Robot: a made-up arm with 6 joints. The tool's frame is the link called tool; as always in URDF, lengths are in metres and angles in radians. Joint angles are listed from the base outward.
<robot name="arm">
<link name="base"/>
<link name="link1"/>
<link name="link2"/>
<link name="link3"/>
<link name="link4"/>
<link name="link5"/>
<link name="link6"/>
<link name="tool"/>
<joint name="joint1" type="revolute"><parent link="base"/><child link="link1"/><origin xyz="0.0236 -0.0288 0.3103" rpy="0 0 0"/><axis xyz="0 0 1"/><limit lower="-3.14" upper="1.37"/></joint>
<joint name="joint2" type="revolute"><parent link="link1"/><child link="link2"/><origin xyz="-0.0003 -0.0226 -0.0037" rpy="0 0 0"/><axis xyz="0 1 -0.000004"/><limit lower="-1.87" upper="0.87"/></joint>
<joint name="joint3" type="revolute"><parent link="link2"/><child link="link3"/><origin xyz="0.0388 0.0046 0.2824" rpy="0 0 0"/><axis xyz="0 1 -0.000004"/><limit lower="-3.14" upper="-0.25"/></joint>
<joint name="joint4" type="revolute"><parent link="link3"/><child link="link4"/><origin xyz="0.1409 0.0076 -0.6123" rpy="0 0 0"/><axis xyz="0 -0.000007 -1"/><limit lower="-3.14" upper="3.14"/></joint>
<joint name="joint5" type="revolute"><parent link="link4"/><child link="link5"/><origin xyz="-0.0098 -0.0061 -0.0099" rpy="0 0 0"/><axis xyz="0 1 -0.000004"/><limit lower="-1.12" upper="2.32"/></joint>
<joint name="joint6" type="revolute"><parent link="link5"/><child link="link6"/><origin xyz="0.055 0.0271 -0.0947" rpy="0 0 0"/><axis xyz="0 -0.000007 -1"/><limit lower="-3.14" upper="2.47"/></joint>
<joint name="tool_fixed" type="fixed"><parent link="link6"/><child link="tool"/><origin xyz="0.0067 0.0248 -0.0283" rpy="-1.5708 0 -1.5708"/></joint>
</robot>
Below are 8 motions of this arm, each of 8 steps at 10 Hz.
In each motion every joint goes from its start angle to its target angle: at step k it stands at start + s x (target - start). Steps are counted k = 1, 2, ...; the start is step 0. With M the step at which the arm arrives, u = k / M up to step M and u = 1 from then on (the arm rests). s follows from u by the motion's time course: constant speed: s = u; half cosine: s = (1 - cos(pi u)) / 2; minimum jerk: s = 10 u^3 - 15 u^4 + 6 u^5.
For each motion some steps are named. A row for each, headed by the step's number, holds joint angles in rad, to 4 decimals.
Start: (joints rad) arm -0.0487 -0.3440 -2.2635 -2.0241 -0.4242 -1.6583
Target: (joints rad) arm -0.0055 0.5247 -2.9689 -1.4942 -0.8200 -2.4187
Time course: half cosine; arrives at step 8
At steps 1, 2, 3, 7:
1: -0.0471 -0.3109 -2.2903 -2.0039 -0.4393 -1.6872
2: -0.0424 -0.2168 -2.3668 -1.9465 -0.4822 -1.7697
3: -0.0354 -0.0759 -2.4812 -1.8605 -0.5464 -1.8930
7: -0.0071 0.4916 -2.9421 -1.5144 -0.8049 -2.3898

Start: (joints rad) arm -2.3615 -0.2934 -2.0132 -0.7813 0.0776 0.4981
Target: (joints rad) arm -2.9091 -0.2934 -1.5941 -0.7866 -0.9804 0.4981
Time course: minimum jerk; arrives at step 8
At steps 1, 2, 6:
1: -2.3703 -0.2934 -2.0065 -0.7814 0.0606 0.4981
2: -2.4182 -0.2934 -1.9698 -0.7818 -0.0319 0.4981
6: -2.8524 -0.2934 -1.6375 -0.7861 -0.8709 0.4981

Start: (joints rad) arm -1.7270 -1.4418 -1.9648 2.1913 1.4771 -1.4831
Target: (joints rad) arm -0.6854 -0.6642 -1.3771 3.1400 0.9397 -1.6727
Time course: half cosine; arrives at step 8
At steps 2, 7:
2: -1.5745 -1.3279 -1.8787 2.3302 1.3984 -1.5109
7: -0.7250 -0.6938 -1.3995 3.1039 0.9602 -1.6655

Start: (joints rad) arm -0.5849 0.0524 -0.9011 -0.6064 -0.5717 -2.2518
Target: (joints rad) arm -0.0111 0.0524 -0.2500 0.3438 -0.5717 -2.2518
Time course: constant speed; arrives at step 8
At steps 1, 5, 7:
1: -0.5132 0.0524 -0.8197 -0.4876 -0.5717 -2.2518
5: -0.2263 0.0524 -0.4942 -0.0125 -0.5717 -2.2518
7: -0.0828 0.0524 -0.3314 0.2250 -0.5717 -2.2518

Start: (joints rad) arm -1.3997 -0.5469 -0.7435 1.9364 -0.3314 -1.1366
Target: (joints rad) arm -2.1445 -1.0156 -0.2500 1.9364 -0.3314 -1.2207
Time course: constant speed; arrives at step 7
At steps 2, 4, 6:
2: -1.6125 -0.6808 -0.6025 1.9364 -0.3314 -1.1606
4: -1.8253 -0.8147 -0.4615 1.9364 -0.3314 -1.1847
6: -2.0381 -0.9486 -0.3205 1.9364 -0.3314 -1.2087

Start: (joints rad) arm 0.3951 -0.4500 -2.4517 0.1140 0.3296 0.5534
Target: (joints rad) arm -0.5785 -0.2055 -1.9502 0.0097 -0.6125 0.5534
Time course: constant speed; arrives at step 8
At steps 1, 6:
1: 0.2734 -0.4194 -2.3890 0.1010 0.2118 0.5534
6: -0.3351 -0.2666 -2.0756 0.0358 -0.3770 0.5534

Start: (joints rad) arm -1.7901 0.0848 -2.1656 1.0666 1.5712 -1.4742
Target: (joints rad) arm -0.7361 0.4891 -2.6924 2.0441 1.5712 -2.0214
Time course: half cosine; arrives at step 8
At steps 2, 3, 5, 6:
2: -1.6357 0.1440 -2.2427 1.2098 1.5712 -1.5543
3: -1.4648 0.2096 -2.3282 1.3683 1.5712 -1.6431
5: -1.0614 0.3643 -2.5298 1.7424 1.5712 -1.8525
6: -0.8905 0.4299 -2.6153 1.9009 1.5712 -1.9413

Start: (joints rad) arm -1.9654 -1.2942 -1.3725 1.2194 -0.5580 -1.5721
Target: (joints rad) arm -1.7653 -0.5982 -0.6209 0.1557 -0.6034 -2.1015
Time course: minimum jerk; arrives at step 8
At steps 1, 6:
1: -1.9622 -1.2830 -1.3604 1.2023 -0.5587 -1.5806
6: -1.7860 -0.6702 -0.6987 0.2658 -0.5987 -2.0467

